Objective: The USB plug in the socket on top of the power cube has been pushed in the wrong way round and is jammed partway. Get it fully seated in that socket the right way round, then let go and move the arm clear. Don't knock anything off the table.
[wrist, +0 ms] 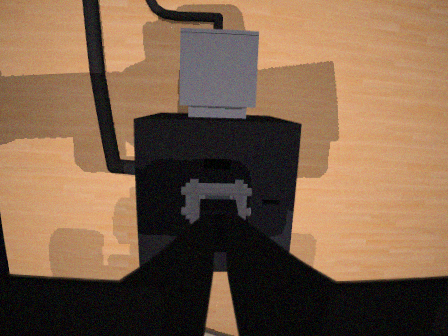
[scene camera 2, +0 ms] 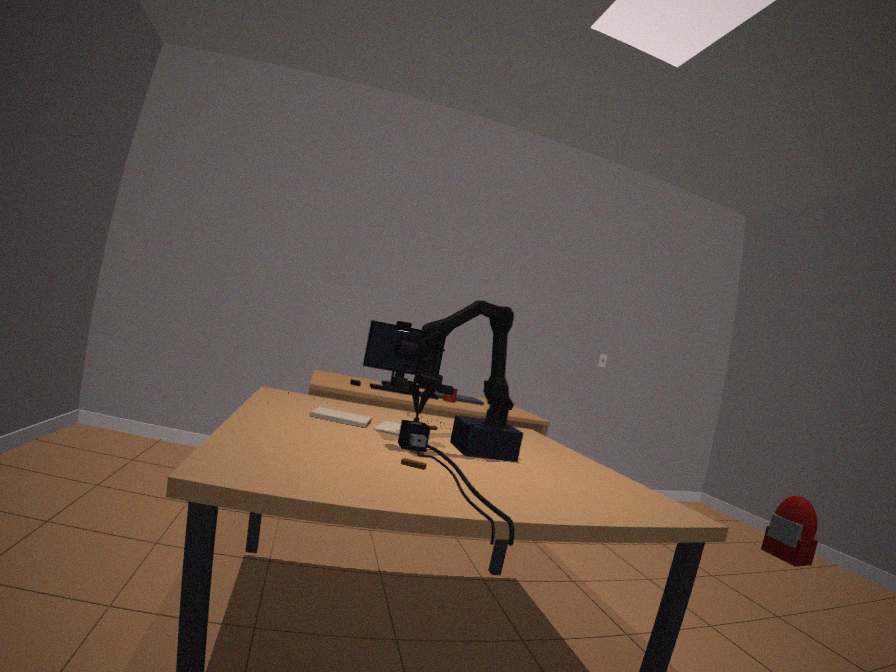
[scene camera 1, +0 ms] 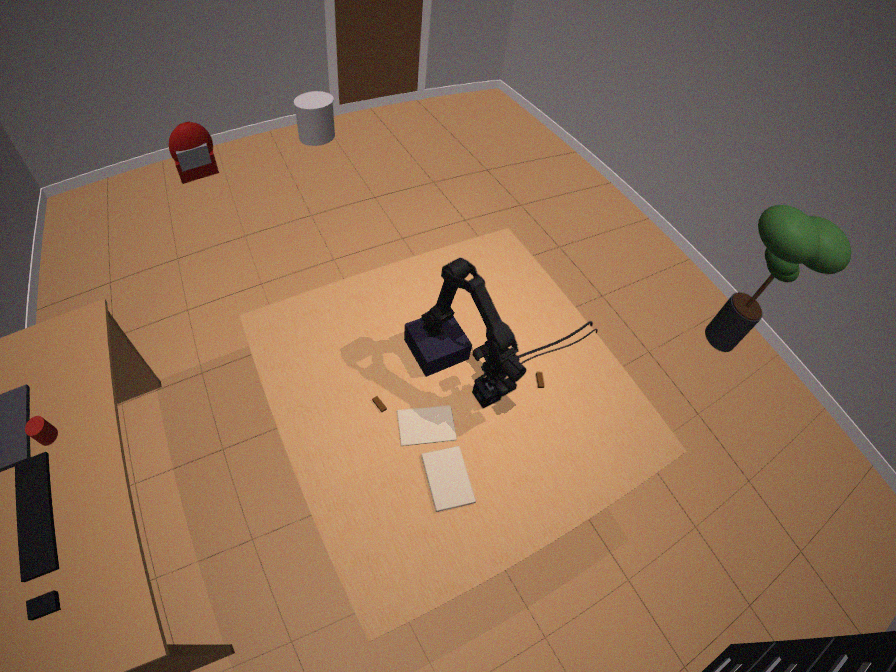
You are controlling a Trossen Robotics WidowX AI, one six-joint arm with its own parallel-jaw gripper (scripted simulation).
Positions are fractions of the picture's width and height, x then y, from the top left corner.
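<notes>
A black power cube is visible at (scene camera 2: 0.45, 0.64), (scene camera 1: 0.54, 0.59) and (wrist: 0.38, 0.44). Also present: a usb plug (wrist: 0.49, 0.61) and a grey-rimmed socket (wrist: 0.43, 0.57). My gripper (scene camera 1: 0.55, 0.57) appears in the wrist view too (wrist: 0.49, 0.67).
</notes>
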